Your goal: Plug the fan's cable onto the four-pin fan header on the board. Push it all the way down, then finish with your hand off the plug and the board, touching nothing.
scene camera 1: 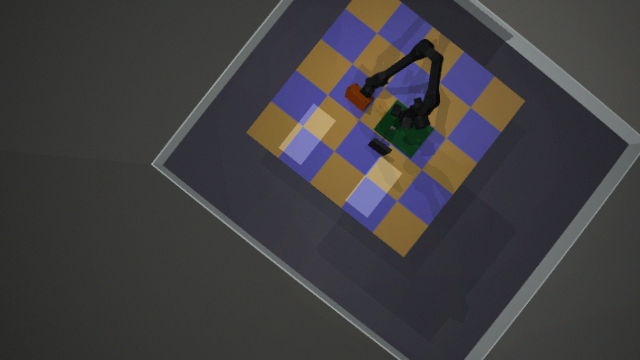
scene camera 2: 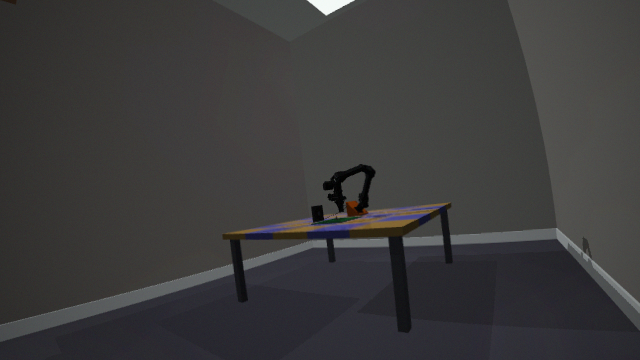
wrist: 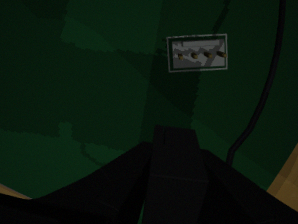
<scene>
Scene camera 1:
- dark green board
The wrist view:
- my gripper
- dark green board
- four-pin fan header
</scene>
